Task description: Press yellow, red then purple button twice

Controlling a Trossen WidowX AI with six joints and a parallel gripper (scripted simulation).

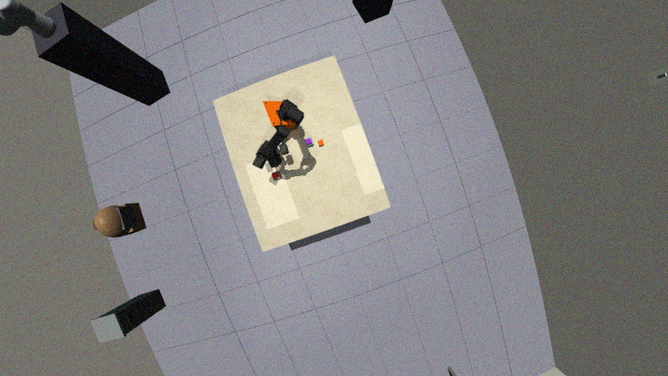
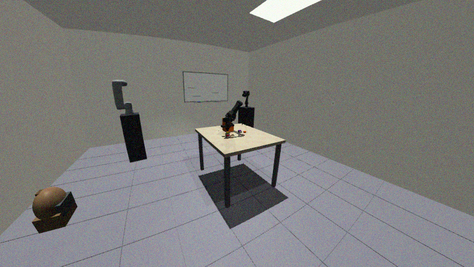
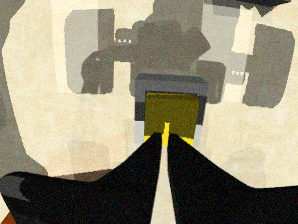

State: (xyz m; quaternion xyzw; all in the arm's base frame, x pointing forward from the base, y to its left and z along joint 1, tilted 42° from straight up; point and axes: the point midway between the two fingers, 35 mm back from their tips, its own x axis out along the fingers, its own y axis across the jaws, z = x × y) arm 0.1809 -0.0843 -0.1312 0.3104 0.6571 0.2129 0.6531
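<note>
The yellow button is 20 mm below my gripper tip. The rest, counted from my gripper tip: red button 110 mm ahead, 70 mm to the right, 20 mm below; then small orange block 280 mm to the left, 40 mm below, 40 mm ahead; then purple button 220 mm to the left, 20 mm below, 10 mm ahead.
</note>
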